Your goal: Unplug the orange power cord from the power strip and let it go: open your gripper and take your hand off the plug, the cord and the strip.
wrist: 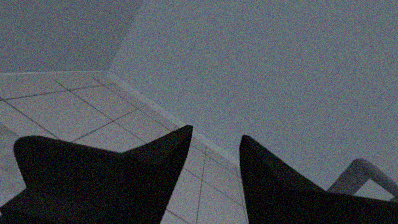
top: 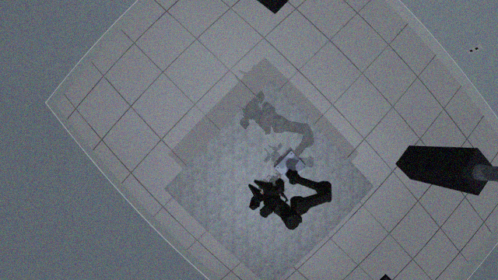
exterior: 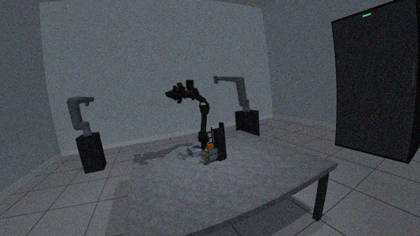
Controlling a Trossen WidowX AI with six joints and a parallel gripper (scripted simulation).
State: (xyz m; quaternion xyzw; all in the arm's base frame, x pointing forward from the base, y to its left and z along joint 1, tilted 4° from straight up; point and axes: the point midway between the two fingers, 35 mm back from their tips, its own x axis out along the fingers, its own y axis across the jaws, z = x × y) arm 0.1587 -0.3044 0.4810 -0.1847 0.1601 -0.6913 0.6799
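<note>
My gripper tip is now 410 mm above the orange plug, 280 mm to the right of it and 100 mm short of it.
</note>
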